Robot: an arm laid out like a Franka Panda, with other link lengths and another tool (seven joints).
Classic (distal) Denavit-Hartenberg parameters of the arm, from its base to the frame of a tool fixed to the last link. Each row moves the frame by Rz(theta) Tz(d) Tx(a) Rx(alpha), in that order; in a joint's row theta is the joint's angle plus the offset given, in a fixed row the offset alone. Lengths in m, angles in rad.
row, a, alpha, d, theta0
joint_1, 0, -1.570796, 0.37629, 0
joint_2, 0, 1.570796, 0, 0
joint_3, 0.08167, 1.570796, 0.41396, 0
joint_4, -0.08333, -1.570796, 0, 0
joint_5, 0, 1.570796, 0.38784, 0
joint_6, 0.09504, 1.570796, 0, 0
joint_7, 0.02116, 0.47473, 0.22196, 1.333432
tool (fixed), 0, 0, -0.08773, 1.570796
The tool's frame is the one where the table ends.
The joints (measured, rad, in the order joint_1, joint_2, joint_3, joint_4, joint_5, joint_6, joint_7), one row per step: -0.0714, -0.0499, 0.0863, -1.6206, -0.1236, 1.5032, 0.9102; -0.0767, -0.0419, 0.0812, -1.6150, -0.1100, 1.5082, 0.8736; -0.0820, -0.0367, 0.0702, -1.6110, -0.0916, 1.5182, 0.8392; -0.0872, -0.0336, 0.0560, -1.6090, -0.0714, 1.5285, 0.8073; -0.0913, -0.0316, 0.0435, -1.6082, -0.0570, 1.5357, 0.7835; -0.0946, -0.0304, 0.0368, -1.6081, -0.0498, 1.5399, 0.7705; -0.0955, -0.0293, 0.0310, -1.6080, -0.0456, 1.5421, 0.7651; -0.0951, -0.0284, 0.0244, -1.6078, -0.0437, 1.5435, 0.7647
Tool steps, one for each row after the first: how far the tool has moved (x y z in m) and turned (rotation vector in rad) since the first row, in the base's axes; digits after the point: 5 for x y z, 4 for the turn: 0.00359, -0.00498, -0.00123, 0.0169, 0.0019, 0.0265; 0.00677, -0.01214, -0.00166, 0.0381, -0.0035, 0.0454; 0.00903, -0.02053, -0.00192, 0.0604, -0.0108, 0.0586; 0.01036, -0.02802, -0.00227, 0.0760, -0.0161, 0.0662; 0.01107, -0.03269, -0.00264, 0.0838, -0.0190, 0.0694; 0.01156, -0.03579, -0.00306, 0.0883, -0.0204, 0.0682; 0.01186, -0.03875, -0.00337, 0.0903, -0.0216, 0.0625
